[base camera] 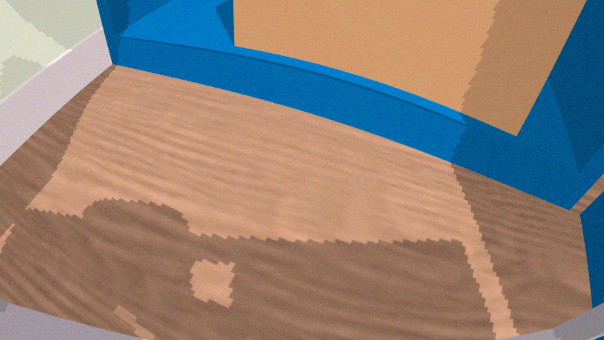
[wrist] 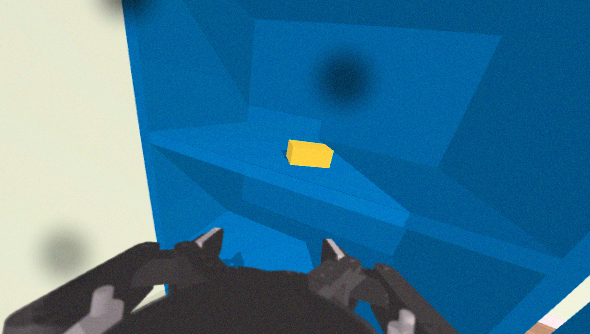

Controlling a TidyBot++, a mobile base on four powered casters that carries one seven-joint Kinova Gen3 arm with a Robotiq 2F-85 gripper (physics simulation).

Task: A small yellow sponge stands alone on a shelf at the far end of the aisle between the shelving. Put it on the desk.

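Places are measured from the arm's base along level axes (x ahead, y left, z up), in centimetres.
Where they show: gripper, between the fingertips: (wrist: 272,244).
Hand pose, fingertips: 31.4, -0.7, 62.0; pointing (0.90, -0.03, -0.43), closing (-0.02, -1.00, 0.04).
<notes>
After its pixels a point has its place, as x, y, z.
The small yellow sponge (wrist: 309,154) @[58.9, -6.7, 62.4] sits on a blue shelf board (wrist: 280,172) @[52.9, -0.6, 59.4], near the middle of the wrist view. My gripper (wrist: 273,244) @[31.4, -0.7, 62.0] is open, with its fingertips wide apart at the bottom of the wrist view. The sponge appears above and beyond the fingertips, apart from them, and the shelf's front edge shows between them in the picture. The sponge and the gripper do not show in the base camera view. The desk does not show in either view.
The blue shelf unit (base camera: 280,82) (wrist: 141,150) stands ahead, with a large orange-brown box (base camera: 360,45) @[51.8, -8.6, -27.0] on its lowest board in the base camera view. A pale wall shows at the left. Another blue upright (base camera: 595,250) @[26.3, -45.3, -37.5] stands at the right edge.
</notes>
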